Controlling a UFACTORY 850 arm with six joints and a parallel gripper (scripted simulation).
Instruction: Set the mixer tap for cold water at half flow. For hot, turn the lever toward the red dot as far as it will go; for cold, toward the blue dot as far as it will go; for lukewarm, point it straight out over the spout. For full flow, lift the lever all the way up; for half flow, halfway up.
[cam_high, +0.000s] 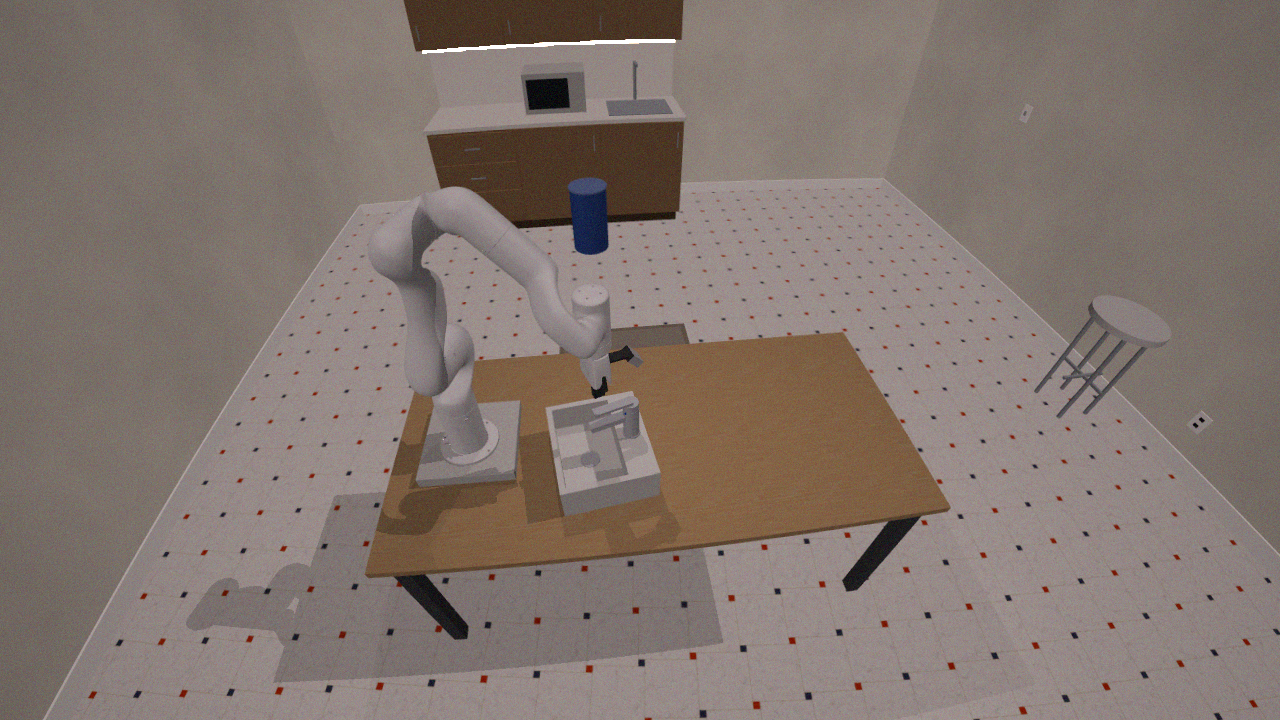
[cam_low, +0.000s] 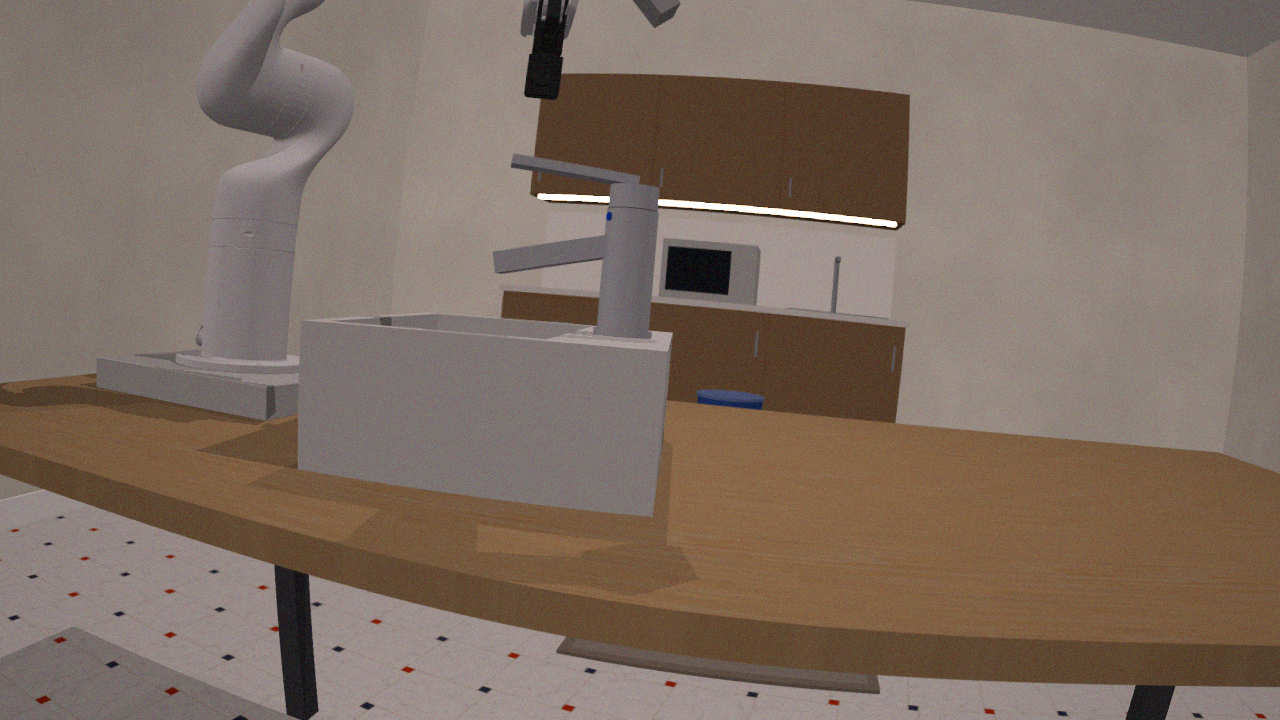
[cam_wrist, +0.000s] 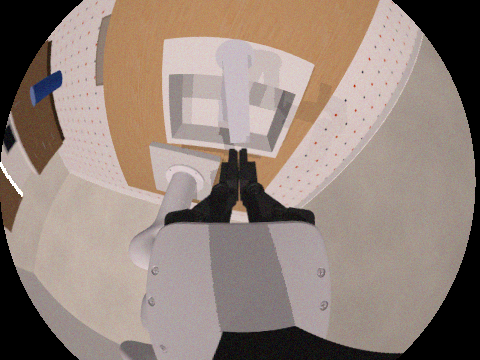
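My hand is 9 cm above the flat lever, 4 cm short of it and 1 cm to the right of it. From my hand the other things lie so: white sink basin 32 cm below, 2 cm to the left, 2 cm behind.
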